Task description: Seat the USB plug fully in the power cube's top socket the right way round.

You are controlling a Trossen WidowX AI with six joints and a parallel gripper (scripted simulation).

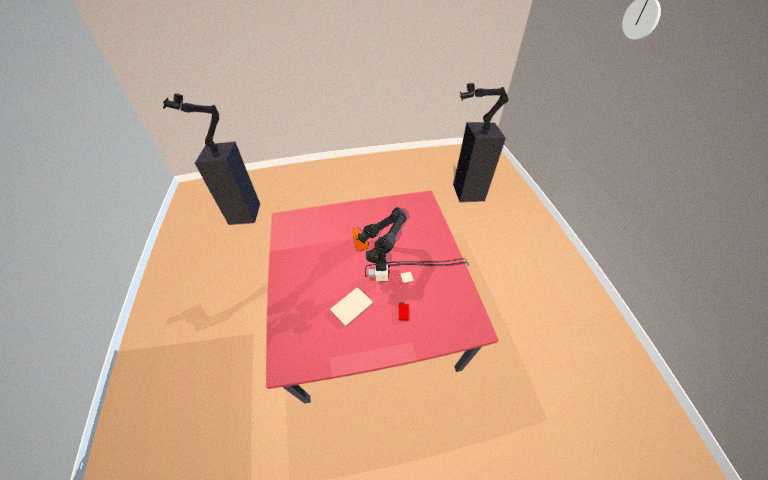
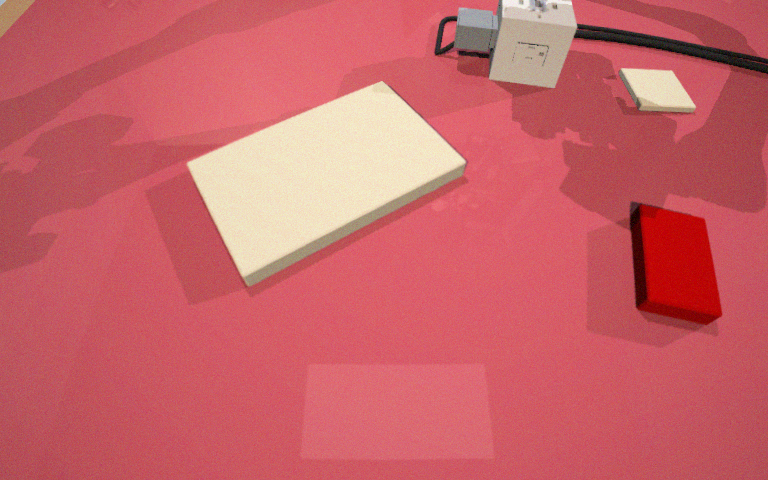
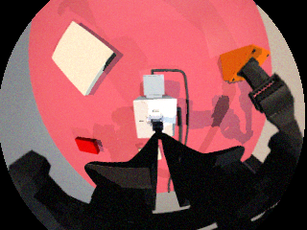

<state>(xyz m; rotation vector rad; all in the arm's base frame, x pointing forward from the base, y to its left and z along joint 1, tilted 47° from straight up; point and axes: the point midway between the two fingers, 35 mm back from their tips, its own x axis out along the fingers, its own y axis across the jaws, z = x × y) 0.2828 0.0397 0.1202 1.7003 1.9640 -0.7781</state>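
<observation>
Right now my gripper tip is 20 mm above the dark USB plug. Also, from my gripper tip: red block: 270 mm ahead, 120 mm below, 110 mm to the left; cream tile: 160 mm to the left, 120 mm below, 20 mm ahead; cream slab: 200 mm ahead, 190 mm to the right, 120 mm below.
</observation>
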